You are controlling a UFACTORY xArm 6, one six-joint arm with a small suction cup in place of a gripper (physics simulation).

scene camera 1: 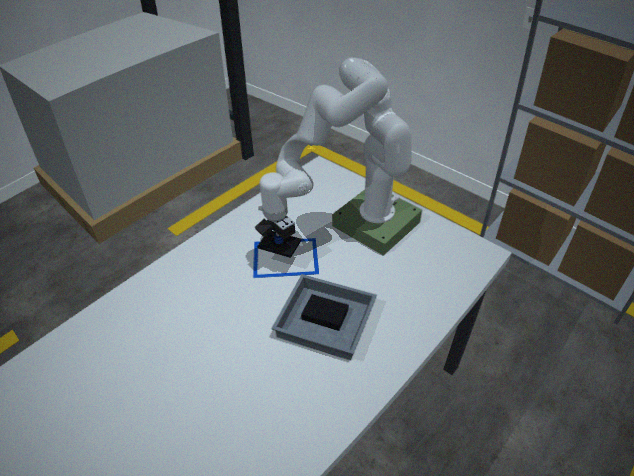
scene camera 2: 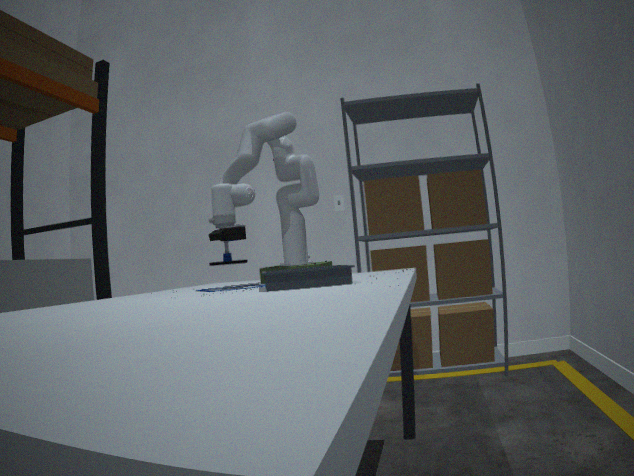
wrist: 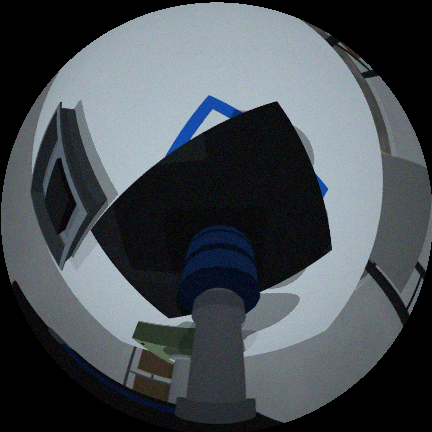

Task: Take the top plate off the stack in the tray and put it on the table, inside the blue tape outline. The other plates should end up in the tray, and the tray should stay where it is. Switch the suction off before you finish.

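Places are measured from the arm's base along level axes (x ahead, y left, z up), in centimetres.
Pixels of known places: hand, tool point: (scene camera 1: 279,243) (scene camera 2: 228,264) (wrist: 219,243); arm's base, link origin: (scene camera 1: 377,211) (scene camera 2: 296,264).
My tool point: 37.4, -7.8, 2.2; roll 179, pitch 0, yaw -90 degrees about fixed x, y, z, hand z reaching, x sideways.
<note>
For each thing: its top centre in the pictures, then the offset to it from my tool point, as dx, dy, dz. "*": a spot on its surface instead. Level surfaces: height alone.
- thin black plate, top centre: (wrist: 204,248) (scene camera 1: 279,242) (scene camera 2: 228,260) +0.4, +0.6, +1.1
- blue tape outline, surface spot: (wrist: 182,137) * +6.9, +3.2, -7.9
- grey tray, top centre: (wrist: 42,197) (scene camera 2: 304,268) (scene camera 1: 325,311) +5.2, +29.4, -3.0
- remaining black stack, top centre: (wrist: 53,200) (scene camera 1: 325,309) +3.9, +27.5, -5.0
- white table, surface height: dz -8.0
My suction cup (scene camera 1: 278,239) (scene camera 2: 227,257) (wrist: 219,265) is blue and has a thin black plate (scene camera 1: 287,249) (scene camera 2: 239,261) (wrist: 225,165) on its underside. The plate looks level and hangs above the table, with a gap below it in scene camera 2. The blue tape outline (scene camera 1: 255,263) (scene camera 2: 220,289) (wrist: 182,137) lies under it, partly hidden by the plate in the wrist view. The grey tray (scene camera 1: 313,346) (scene camera 2: 307,277) (wrist: 82,165) stands beside the outline. The remaining black stack (scene camera 1: 325,309) (wrist: 59,195) lies inside the tray; its plate count is unclear.
The arm's green base block (scene camera 1: 384,240) (wrist: 150,332) stands at the back of the white table (scene camera 1: 153,358) (scene camera 2: 204,368). A large grey box (scene camera 1: 143,128) stands on the floor beyond the table's left edge. A shelf rack with cartons stands behind the table.
</note>
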